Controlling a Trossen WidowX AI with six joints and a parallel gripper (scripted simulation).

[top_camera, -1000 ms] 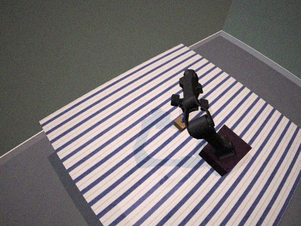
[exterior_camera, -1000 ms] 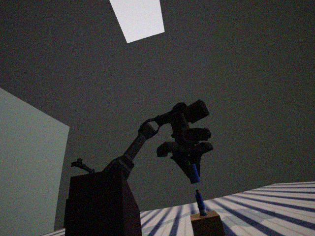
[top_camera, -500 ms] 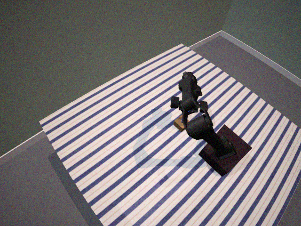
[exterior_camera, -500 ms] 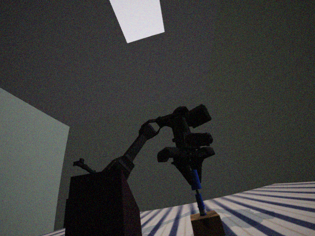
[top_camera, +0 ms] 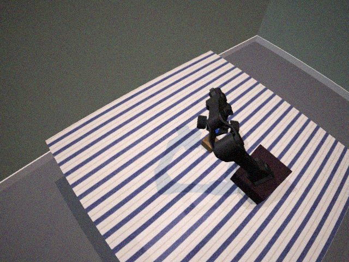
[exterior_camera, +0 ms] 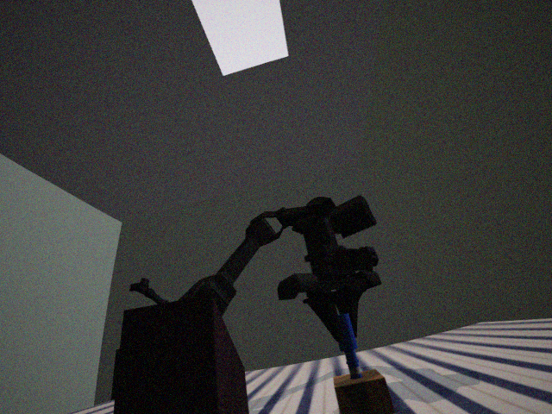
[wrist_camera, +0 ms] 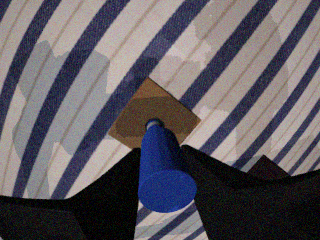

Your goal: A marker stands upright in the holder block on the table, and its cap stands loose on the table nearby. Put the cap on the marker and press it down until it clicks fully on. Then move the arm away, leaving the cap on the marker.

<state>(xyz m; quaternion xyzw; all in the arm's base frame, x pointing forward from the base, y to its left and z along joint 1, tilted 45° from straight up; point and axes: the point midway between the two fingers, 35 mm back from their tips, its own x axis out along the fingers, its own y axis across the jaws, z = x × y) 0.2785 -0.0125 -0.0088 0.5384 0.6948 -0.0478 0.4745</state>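
Now: gripper tip 70 mm above the brown holder block. The rest, counted from my gripper tip: blue cap (10 mm above).
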